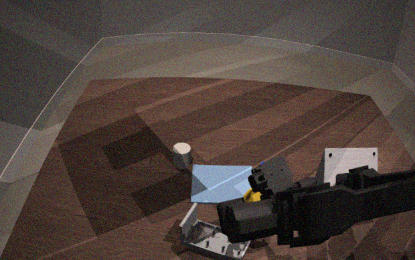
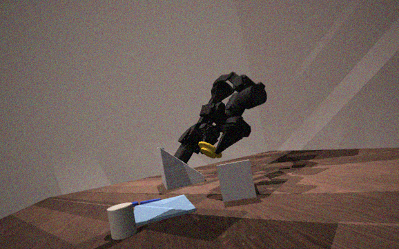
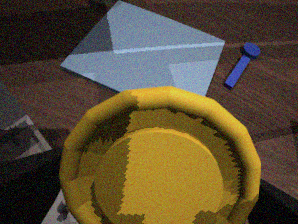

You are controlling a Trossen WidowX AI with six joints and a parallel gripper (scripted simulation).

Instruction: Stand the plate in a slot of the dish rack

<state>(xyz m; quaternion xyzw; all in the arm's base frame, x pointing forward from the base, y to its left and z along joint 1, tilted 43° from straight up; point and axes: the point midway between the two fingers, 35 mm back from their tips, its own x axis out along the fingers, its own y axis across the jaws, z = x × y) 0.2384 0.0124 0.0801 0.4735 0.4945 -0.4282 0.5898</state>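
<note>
Right now my gripper tip is 8 cm above the grey dish rack, 7 cm short of it and 4 cm to the right of it. From my gripper tip the other things lie so: yellow plate 1 cm to the left, 1 cm above; then beige cylinder 23 cm to the right, 15 cm ahead, 8 cm below; then blue utensil 19 cm to the right, 10 cm below, 6 cm behind.
</note>
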